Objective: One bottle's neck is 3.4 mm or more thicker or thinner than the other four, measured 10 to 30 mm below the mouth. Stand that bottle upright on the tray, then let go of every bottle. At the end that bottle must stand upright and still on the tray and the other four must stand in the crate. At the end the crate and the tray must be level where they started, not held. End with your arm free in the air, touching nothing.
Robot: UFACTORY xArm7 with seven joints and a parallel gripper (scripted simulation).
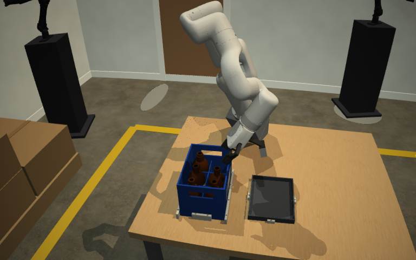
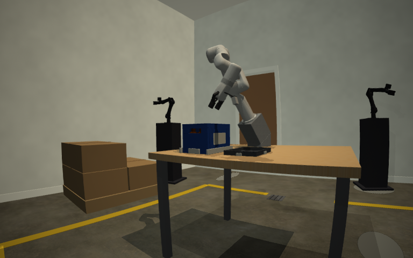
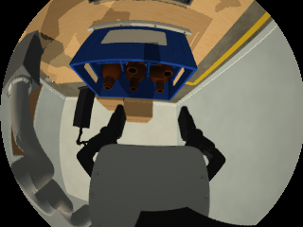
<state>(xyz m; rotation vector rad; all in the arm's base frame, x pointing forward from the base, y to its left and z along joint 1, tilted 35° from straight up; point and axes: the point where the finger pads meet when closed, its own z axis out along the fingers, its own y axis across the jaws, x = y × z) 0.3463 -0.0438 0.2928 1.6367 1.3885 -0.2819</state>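
Right now my hand is 7 cm past the glass bottle, 11 cm to the left of it and 19 cm above it. Also, from my hand: brown bottle (16 cm behind, 10 cm to the right, 19 cm below); dark tray (1 cm behind, 20 cm to the left, 26 cm below); blue crate (6 cm behind, 7 cm to the right, 19 cm below).
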